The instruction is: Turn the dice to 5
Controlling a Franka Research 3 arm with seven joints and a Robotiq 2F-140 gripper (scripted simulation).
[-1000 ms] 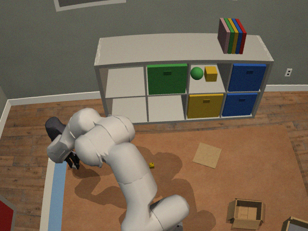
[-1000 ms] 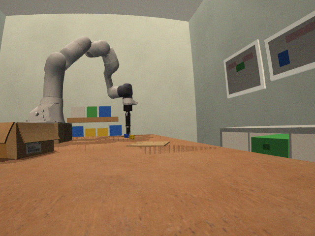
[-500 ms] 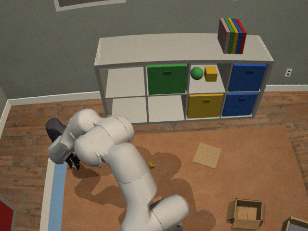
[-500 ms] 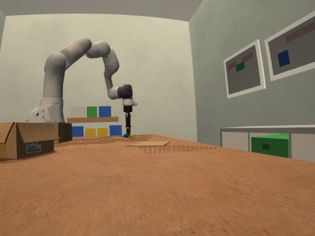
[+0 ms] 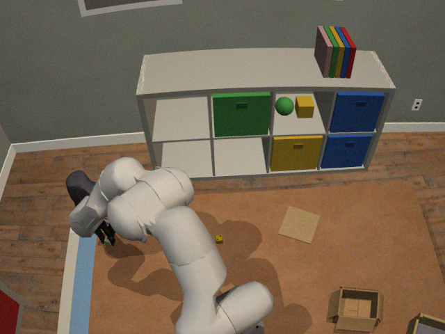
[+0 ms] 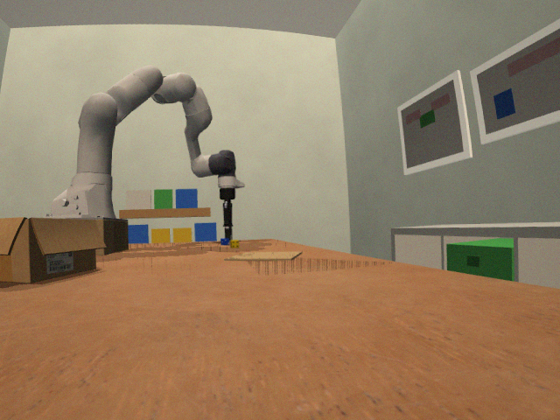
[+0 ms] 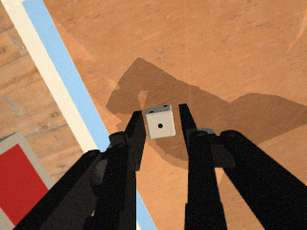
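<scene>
My gripper is now 2 cm above the white die. From my hand the other things lie so: tan mat (7 cm ahead, 77 cm to the right, 3 cm below); then yellow die (1 cm ahead, 45 cm to the right, 2 cm below); then blue die (2 cm behind, 28 cm to the right, 2 cm below).
</scene>
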